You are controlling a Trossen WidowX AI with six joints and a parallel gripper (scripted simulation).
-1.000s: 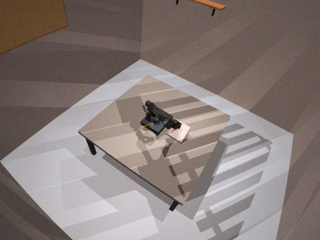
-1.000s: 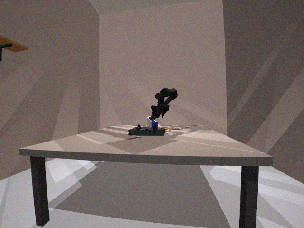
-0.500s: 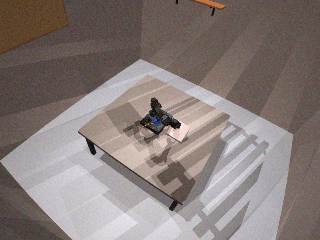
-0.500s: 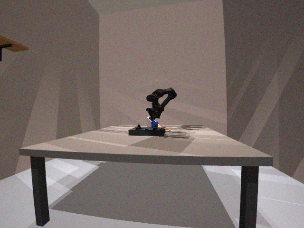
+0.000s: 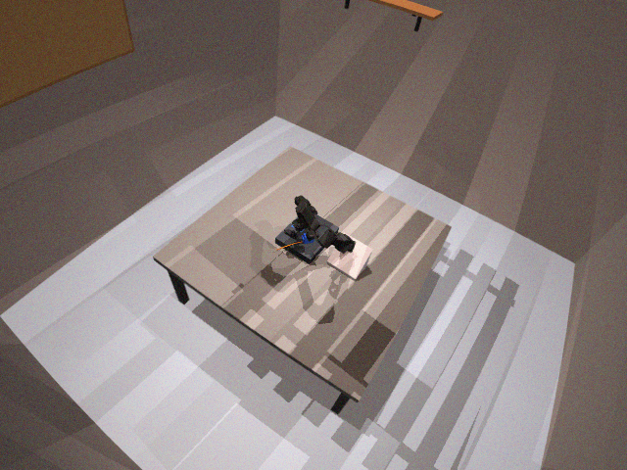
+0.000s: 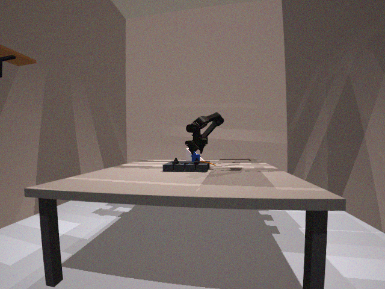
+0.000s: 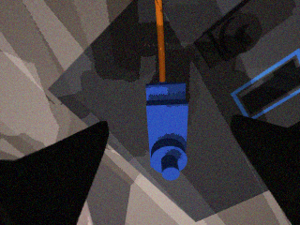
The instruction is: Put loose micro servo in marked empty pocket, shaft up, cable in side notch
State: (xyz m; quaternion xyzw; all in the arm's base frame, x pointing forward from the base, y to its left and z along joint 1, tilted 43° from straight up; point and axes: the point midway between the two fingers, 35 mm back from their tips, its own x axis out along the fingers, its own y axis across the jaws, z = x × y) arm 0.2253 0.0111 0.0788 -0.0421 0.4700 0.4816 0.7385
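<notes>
Now: gripper tip 2 cm past the dark robot deck, 6 cm to the left of it and 8 cm above it.
</notes>
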